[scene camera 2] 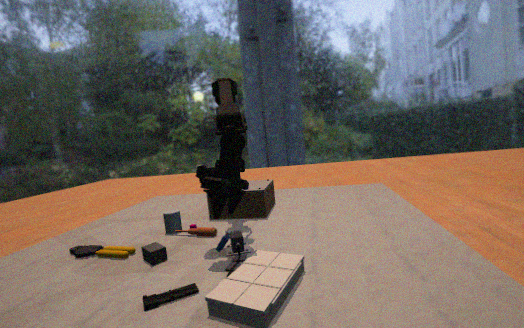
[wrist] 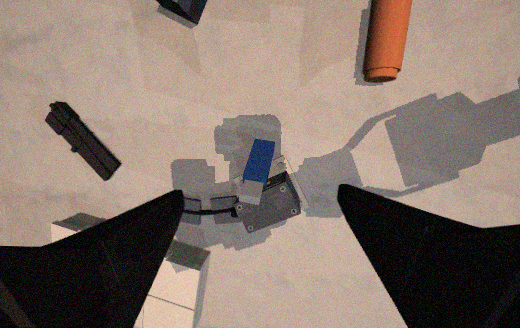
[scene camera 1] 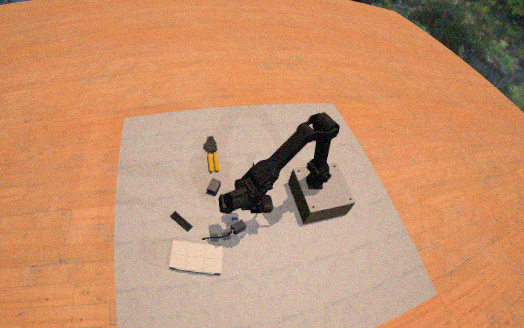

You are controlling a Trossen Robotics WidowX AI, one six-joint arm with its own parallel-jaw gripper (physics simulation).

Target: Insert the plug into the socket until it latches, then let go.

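Seen in the pictures: gripper, between the fingertips: (scene camera 2: 223, 216) (wrist: 261, 194) (scene camera 1: 239, 212); arm's base, origin of its link: (scene camera 1: 314, 182).
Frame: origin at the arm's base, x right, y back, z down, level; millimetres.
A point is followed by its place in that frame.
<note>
The blue plug (scene camera 1: 234, 218) @(z 71, x -125, y -329 mm) (scene camera 2: 222, 241) @(z 73, x -131, y -337 mm) (wrist: 259, 161) @(z 74, x -123, y -326 mm) stands tilted in scene camera 2, leaning toward the small dark grey socket (scene camera 1: 238, 226) @(z 61, x -166, y -316 mm) (scene camera 2: 237, 241) @(z 71, x -174, y -336 mm) (wrist: 272, 206) @(z 60, x -157, y -310 mm). In the wrist view its silver end overlaps the socket's upper left edge, beside the dark slot; part of the slot shows to the right of the plug. Whether the silver end touches the socket's top cannot be told. My gripper (wrist: 261, 194) @(z 14, x -130, y -315 mm) is wide open and empty above them, one finger on either side in the wrist view. A black cable runs left from the socket.
A white tiled block (scene camera 1: 195, 257) @(z 70, x -295, y -479 mm) (scene camera 2: 255, 280) @(z 70, x -292, y -500 mm) (wrist: 172, 290) @(z 70, x -280, y -408 mm) lies near the cable. A black bar (scene camera 1: 181, 221) @(z 94, x -139, y -541 mm) (scene camera 2: 170, 296) @(z 93, x -140, y -552 mm) (wrist: 82, 140) @(z 94, x -130, y -538 mm), a dark cube (scene camera 1: 213, 186) @(z 69, x 23, y -413 mm) (scene camera 2: 154, 254) @(z 78, x 9, y -434 mm), yellow-handled pliers (scene camera 1: 213, 161) @(z 86, x 173, y -412 mm) (scene camera 2: 114, 251) @(z 85, x 158, y -432 mm), an orange-handled screwdriver (scene camera 2: 201, 231) @(z 85, x -5, y -250 mm) (wrist: 387, 37) @(z 77, x -18, y -241 mm) and a grey cylinder (scene camera 2: 172, 222) @(z 65, x 117, y -236 mm) lie or stand around.
</note>
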